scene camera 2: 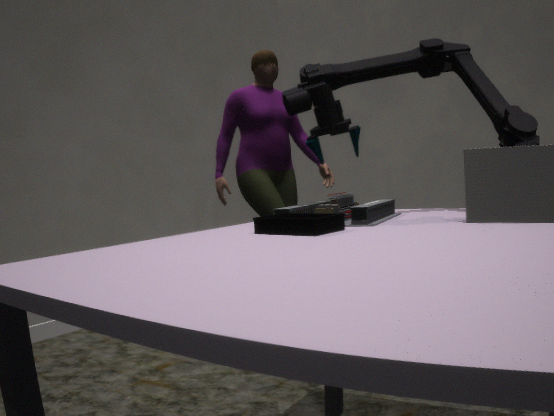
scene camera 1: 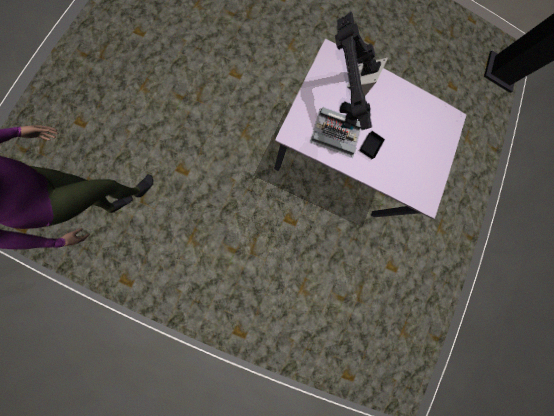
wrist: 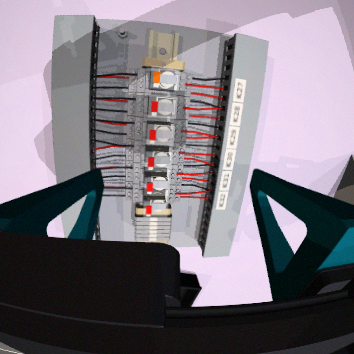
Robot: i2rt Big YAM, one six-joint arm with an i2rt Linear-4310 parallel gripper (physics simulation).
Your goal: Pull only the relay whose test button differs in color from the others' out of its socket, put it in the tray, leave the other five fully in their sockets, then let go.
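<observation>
The relay with the orange test button sits in its socket at the top end of the row in the wrist view, level with label K27. The other relays have red buttons and sit below it in the same row; the lowest is partly hidden by a beige end piece. My gripper is open and empty, high above the panel, its fingertips apart on either side of the row's lower part in the wrist view. The black tray stands beside the panel and looks empty in scene camera 1.
Grey wire ducts flank the sockets, with red and black wires between. The panel lies on the pink table. The arm's base block stands on the table. A person stands beyond the table.
</observation>
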